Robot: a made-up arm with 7 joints.
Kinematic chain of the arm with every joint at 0, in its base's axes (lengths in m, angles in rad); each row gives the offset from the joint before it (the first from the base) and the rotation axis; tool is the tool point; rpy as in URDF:
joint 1: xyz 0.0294 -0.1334 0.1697 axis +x
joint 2: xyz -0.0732 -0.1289 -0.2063 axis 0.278 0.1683 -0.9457
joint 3: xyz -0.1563 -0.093 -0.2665 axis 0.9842 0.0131 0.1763
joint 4: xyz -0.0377 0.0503 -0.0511 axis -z
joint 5: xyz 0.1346 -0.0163 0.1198 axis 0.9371 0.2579 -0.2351
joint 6: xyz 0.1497 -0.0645 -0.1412 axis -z
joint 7: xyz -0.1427 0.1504 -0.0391 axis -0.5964 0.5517 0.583
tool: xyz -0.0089 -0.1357 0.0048 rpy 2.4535 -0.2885 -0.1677
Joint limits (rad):
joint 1: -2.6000..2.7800
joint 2: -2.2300..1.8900
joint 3: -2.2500..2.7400
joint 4: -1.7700..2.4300
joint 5: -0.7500..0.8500
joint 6: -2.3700..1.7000
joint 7: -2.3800..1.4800
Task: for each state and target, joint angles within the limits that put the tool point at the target. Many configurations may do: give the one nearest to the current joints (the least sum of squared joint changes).
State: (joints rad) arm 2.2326 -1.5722 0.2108 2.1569 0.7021 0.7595 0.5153
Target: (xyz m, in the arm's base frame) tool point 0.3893 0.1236 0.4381
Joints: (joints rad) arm 2.7800 -2.0818 0.2810 1.8416 0.8025 0.8212 0.3944
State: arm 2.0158 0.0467 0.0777 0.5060 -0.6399 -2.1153 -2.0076
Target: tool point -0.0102 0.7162 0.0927
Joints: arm 2.3090 -0.0473 0.1750 0.2922 -0.5817 -2.1408 -1.9897
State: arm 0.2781 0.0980 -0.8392 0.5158 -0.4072 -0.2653 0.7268
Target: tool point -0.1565 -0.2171 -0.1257
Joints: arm 0.3517 0.2698 -1.4826 0.4350 -0.7500 -0.7374 0.5215
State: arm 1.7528 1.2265 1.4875 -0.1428 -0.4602 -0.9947 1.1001
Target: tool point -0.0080 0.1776 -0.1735
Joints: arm 1.1534 0.7556 1.4580 -0.5575 -0.4308 -1.3352 0.7450
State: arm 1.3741 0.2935 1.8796 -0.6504 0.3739 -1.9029 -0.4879
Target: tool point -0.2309 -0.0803 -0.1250
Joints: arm 1.4945 0.3242 2.6474 -1.2152 0.7191 -2.1169 -0.3582
